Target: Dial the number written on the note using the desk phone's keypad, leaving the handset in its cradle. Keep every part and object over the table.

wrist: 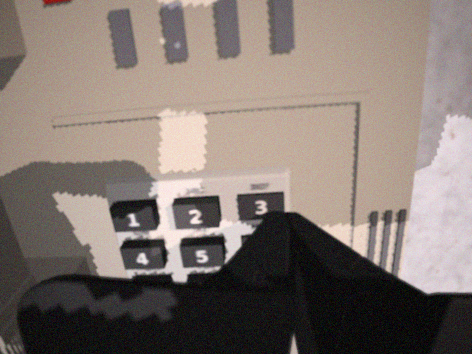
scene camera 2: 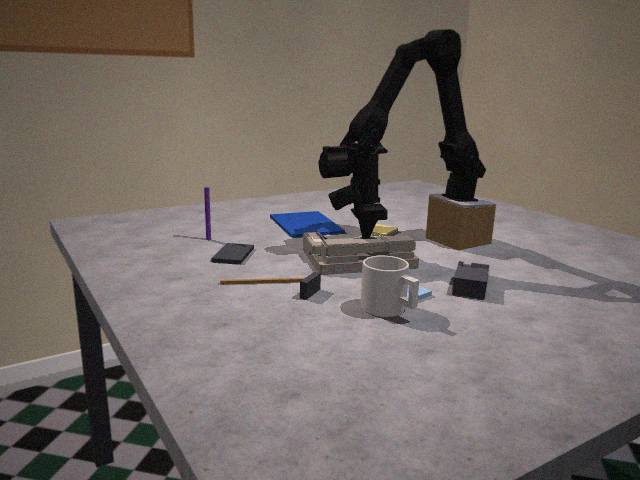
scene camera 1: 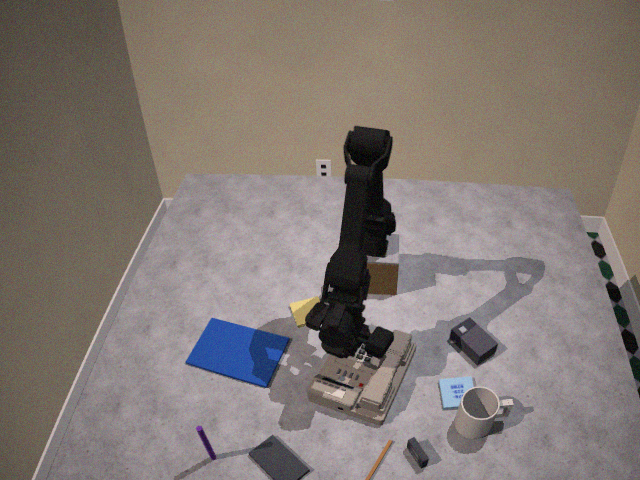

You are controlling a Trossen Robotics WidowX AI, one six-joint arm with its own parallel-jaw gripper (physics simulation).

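Seen in the pictures: gripper, between the fingertips: (wrist: pixel 281 225); arm's base, origin of its link: (scene camera 2: pixel 459 198) (scene camera 1: pixel 373 247).
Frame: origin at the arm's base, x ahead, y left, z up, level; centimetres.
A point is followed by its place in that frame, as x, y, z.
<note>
The beige desk phone (scene camera 1: pixel 333 365) {29.8, -4.4, -8.7} (scene camera 2: pixel 341 266) {37.8, 9.3, -9.3} (wrist: pixel 310 145) {27.8, -2.8, -8.7} lies on the table. Its handset (scene camera 1: pixel 381 384) {35.6, 6.9, -4.9} (scene camera 2: pixel 372 244) {30.5, 9.4, -5.4} rests in the cradle. My gripper (scene camera 2: pixel 367 236) {25.6, -1.3, -8.3} (wrist: pixel 281 225) {25.6, -1.3, -8.3} is shut and empty, pointing down low over the keypad (scene camera 1: pixel 363 353) {25.9, 1.6, -8.0}. In the wrist view its tips overlap the lower edge of the 3 key (wrist: pixel 260 205) {26.5, -0.9, -8.2} and cover most of the key below it. The 1 (wrist: pixel 134 217) {27.4, 2.7, -7.9}, 2 (wrist: pixel 196 213) {27.0, 0.9, -7.9}, 4 (wrist: pixel 143 256) {26.0, 3.0, -7.9} and 5 (wrist: pixel 202 254) {25.6, 1.2, -7.9} keys show; lower keys are hidden. Contact cannot be told. The light-blue note (scene camera 1: pixel 449 395) {33.2, 21.7, -9.9} (scene camera 2: pixel 422 293) {30.0, 26.6, -9.9} has blue writing, too blurred to read.
A white mug (scene camera 1: pixel 473 421) {43.0, 26.3, -3.4} (scene camera 2: pixel 382 289) {41.6, 30.5, -5.7} stands beside the note. A dark box (scene camera 1: pixel 474 341) {19.6, 26.3, -7.3} (scene camera 2: pixel 470 281) {21.6, 29.9, -7.6}, blue folder (scene camera 1: pixel 232 351) {29.4, -28.2, -10.1} (scene camera 2: pixel 299 222) {30.6, -27.4, -10.1}, yellow pad (scene camera 1: pixel 301 313) {15.1, -15.1, -9.9} (scene camera 2: pixel 387 229) {12.4, -12.2, -9.9}, purple stick (scene camera 1: pixel 205 442) {57.0, -23.7, -2.8} (scene camera 2: pixel 207 214) {56.7, -23.6, -4.4}, dark slab (scene camera 1: pixel 279 458) {53.9, -10.5, -9.9} (scene camera 2: pixel 232 253) {55.3, -9.2, -10.0}, small dark block (scene camera 1: pixel 417 452) {49.1, 16.2, -7.5} (scene camera 2: pixel 310 285) {49.0, 17.8, -8.6} and pencil (scene camera 1: pixel 378 459) {50.4, 8.8, -10.2} (scene camera 2: pixel 258 281) {55.4, 7.7, -10.5} surround the phone.
</note>
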